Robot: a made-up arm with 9 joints. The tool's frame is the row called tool.
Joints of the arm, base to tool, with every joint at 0 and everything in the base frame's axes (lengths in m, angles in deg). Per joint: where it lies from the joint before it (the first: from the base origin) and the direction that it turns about. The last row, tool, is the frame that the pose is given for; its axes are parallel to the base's.
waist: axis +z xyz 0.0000 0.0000 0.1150
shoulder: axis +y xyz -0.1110 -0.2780 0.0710
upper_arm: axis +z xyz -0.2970 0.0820 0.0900
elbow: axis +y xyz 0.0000 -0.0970 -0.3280
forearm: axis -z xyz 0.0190 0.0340 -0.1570
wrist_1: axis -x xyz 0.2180 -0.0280 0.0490
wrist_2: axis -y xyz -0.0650 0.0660 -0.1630
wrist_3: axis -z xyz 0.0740 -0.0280 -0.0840
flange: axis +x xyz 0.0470 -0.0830 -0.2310
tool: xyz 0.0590 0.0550 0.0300
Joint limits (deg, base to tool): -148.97..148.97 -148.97..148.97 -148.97..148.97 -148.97..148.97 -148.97..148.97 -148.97..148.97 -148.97..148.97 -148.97..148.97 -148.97..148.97
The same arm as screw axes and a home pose.
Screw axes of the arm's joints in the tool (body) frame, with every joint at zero. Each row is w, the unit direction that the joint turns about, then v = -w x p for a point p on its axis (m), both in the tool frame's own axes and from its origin. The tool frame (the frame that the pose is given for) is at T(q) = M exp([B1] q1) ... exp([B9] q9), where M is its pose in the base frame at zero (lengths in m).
B1 = (0, 0, 1, 0.2770, -0.0560, 0.0000)
B2 = (0, 1, 0, -0.7940, 0.0000, -0.0550)
B3 = (0, 0, 1, 0.0810, 0.3520, 0.0000)
B4 = (0, 1, 0, -0.5560, 0.0000, -0.3520)
B5 = (0, 0, -1, -0.0180, -0.3330, 0.0000)
B6 = (-1, 0, 0, 0.0000, -0.4480, -0.0100)
B7 = (0, -1, 0, 0.2850, 0.0000, 0.1800)
B8 = (0, 0, -1, -0.0280, -0.1060, 0.0000)
B9 = (1, 0, 0, 0.0000, -0.0300, 0.0550)
M =
1 0 0 -0.0560
0 1 0 -0.2770
0 0 1 -0.6080
0 0 0 1
Joint limits (rad, base to tool): -2.6000..2.6000 -2.6000..2.6000 -2.6000..2.6000 -2.6000..2.6000 -2.6000..2.6000 -2.6000..2.6000 -2.6000..2.6000 -2.6000..2.6000 -2.6000..2.6000

